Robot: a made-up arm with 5 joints. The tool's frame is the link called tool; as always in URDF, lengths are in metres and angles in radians. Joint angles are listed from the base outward.
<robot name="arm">
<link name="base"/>
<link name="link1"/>
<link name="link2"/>
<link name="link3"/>
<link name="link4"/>
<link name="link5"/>
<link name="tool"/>
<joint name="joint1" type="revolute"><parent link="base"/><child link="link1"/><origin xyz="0 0 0.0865"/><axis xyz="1 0 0"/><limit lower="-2.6" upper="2.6"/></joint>
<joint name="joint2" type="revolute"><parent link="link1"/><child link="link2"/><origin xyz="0.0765 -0.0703 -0.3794"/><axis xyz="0 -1 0"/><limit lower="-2.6" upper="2.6"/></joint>
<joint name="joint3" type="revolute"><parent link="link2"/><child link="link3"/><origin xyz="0.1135 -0.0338 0.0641"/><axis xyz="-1 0 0"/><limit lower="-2.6" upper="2.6"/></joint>
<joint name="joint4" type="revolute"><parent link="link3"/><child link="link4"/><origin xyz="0.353 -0.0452 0.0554"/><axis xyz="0 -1 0"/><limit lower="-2.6" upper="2.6"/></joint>
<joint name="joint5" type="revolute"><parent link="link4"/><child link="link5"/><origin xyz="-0.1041 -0.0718 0.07"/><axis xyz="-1 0 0"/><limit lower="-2.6" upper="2.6"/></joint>
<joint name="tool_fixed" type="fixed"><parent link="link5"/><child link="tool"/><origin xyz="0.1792 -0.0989 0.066"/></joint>
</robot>
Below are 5 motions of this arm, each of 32 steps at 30 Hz.
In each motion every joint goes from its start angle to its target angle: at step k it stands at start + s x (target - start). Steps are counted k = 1, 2, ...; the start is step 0. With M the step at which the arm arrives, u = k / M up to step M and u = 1 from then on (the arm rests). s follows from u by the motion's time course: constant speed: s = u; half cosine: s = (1 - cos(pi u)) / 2; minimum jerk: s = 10 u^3 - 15 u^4 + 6 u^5.
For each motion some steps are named. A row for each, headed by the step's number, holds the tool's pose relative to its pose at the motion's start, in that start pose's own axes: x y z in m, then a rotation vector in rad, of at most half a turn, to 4 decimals.
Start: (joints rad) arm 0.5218 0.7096 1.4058 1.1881 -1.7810
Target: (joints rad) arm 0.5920 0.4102 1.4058 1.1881 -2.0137
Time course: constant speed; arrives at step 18
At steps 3, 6, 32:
3: -0.0015 -0.0201 -0.0272 0.0867 0.0057 -0.0173
6: -0.0034 -0.0385 -0.0555 0.1736 0.0106 -0.0342
32: -0.0136 -0.0930 -0.1781 0.5230 0.0223 -0.0992

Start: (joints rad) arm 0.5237 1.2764 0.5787 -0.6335 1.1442
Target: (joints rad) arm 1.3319 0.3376 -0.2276 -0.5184 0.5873
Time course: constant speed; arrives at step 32
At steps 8, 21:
8: 0.1182 0.1335 -0.0667 0.4003 0.0241 0.2899
21: 0.1950 0.4645 -0.1257 1.1515 0.1739 0.7035

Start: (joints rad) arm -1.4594 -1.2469 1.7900 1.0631 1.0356
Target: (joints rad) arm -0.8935 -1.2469 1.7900 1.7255 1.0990
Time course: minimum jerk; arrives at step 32
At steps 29, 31, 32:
29: 0.0828 -0.2471 0.0404 -0.1414 -0.3869 -1.1292
31: 0.0831 -0.2485 0.0405 -0.1428 -0.3894 -1.1370
32: 0.0831 -0.2485 0.0405 -0.1429 -0.3895 -1.1373

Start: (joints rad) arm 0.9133 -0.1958 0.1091 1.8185 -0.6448
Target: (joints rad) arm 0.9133 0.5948 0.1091 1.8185 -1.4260
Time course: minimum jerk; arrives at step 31
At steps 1, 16, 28, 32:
1: 0.0001 0.0000 0.0000 0.0002 -0.0002 0.0002
16: 0.1823 0.0171 0.0301 0.3639 -0.2675 0.3227
28: 0.3266 0.0888 0.1020 0.6521 -0.3891 0.6930
32: 0.3287 0.0905 0.1035 0.6565 -0.3901 0.6998

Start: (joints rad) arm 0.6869 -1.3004 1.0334 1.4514 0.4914
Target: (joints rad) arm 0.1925 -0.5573 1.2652 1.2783 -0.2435
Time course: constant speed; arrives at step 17
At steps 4, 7, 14, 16, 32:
4: -0.0169 -0.0994 0.0043 -0.0442 0.0205 0.0800
7: -0.0232 -0.1697 0.0209 -0.0785 0.0455 0.1439
14: -0.0160 -0.3073 0.0963 -0.1633 0.1332 0.2932
16: -0.0087 -0.3377 0.1252 -0.1892 0.1646 0.3336
32: -0.0043 -0.3511 0.1405 -0.2024 0.1811 0.3531

